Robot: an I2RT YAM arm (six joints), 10 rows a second.
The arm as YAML. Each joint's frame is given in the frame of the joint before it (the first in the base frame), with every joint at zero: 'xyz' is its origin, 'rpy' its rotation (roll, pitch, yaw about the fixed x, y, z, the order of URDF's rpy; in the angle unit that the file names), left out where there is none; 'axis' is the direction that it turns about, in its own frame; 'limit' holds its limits. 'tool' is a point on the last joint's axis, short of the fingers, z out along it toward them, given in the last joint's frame.
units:
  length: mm
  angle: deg
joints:
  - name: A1
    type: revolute
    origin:
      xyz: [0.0, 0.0, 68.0]
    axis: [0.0, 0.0, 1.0]
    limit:
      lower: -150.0
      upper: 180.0
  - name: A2
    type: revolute
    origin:
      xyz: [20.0, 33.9, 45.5]
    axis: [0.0, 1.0, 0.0]
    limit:
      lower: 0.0
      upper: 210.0
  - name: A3
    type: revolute
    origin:
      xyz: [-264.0, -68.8, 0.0]
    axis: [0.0, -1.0, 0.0]
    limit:
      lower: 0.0
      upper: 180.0
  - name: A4
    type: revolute
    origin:
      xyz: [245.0, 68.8, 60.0]
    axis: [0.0, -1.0, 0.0]
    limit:
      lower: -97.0
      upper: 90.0
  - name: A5
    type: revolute
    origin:
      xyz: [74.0, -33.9, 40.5]
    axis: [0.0, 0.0, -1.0]
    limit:
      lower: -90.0
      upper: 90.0
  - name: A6
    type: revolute
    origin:
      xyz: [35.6, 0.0, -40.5]
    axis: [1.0, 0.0, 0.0]
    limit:
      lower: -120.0
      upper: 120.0
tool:
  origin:
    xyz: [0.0, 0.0, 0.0]
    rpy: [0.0, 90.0, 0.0]
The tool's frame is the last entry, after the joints.
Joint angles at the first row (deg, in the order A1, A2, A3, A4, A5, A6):
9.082, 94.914, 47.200, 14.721, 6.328, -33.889
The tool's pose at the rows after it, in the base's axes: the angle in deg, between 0 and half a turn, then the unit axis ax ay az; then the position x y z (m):
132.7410 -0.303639 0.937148 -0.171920 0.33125 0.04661 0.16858
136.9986 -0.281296 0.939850 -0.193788 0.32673 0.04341 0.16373
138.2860 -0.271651 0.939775 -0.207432 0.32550 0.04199 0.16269
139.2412 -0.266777 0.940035 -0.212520 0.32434 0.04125 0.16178
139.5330 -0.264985 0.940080 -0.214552 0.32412 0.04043 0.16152
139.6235 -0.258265 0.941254 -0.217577 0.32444 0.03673 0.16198
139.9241 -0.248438 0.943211 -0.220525 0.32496 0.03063 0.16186
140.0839 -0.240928 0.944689 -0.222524 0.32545 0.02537 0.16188
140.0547 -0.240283 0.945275 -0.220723 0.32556 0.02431 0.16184
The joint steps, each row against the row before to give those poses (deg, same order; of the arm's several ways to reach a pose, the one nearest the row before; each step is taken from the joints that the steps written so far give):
-0.043, -0.634, -0.001, -7.299, 3.388, 2.448
-0.001, 0.000, 0.002, -3.652, 4.021, 1.202
0.000, -0.001, -0.002, -0.917, 2.011, 0.349
-0.001, -0.022, 0.001, -0.854, 0.918, 0.306
-0.108, 0.000, -0.001, -0.218, 0.262, 0.023
-0.635, -0.087, 0.000, -0.022, 0.153, 0.086
-1.071, 0.002, 0.001, -0.085, 0.021, 0.109
-0.939, -0.001, 0.000, 0.020, -0.108, 0.001
-0.219, -0.001, -0.001, 0.000, -0.307, 0.000

